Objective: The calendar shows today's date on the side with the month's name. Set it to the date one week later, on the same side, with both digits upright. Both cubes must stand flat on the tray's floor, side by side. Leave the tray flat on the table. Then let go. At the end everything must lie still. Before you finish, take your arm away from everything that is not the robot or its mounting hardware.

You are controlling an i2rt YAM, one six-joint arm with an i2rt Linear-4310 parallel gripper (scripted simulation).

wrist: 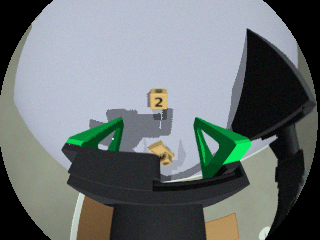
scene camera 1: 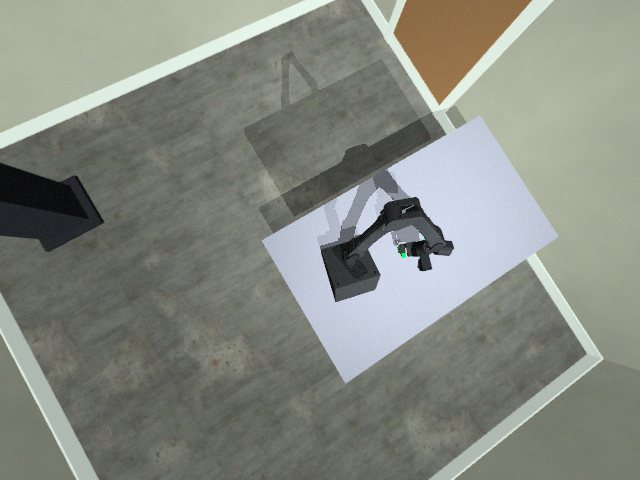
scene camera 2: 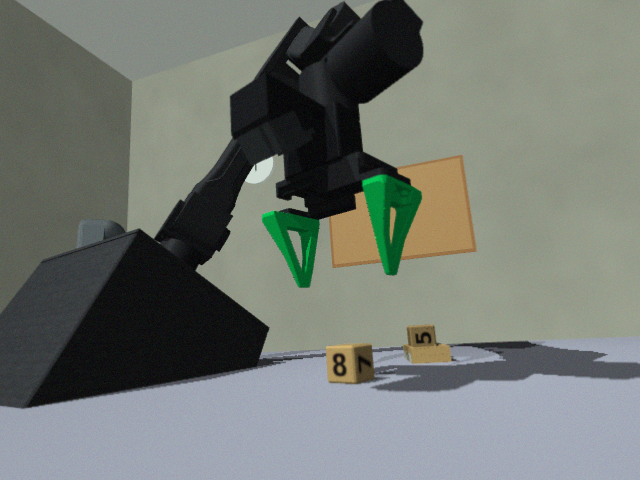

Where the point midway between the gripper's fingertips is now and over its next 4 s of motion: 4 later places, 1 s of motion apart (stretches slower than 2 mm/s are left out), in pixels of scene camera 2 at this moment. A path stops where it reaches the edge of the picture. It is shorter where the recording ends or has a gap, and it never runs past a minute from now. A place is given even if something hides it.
My gripper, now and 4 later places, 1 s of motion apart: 344,281; 343,296; 345,333; 349,335; 350,368
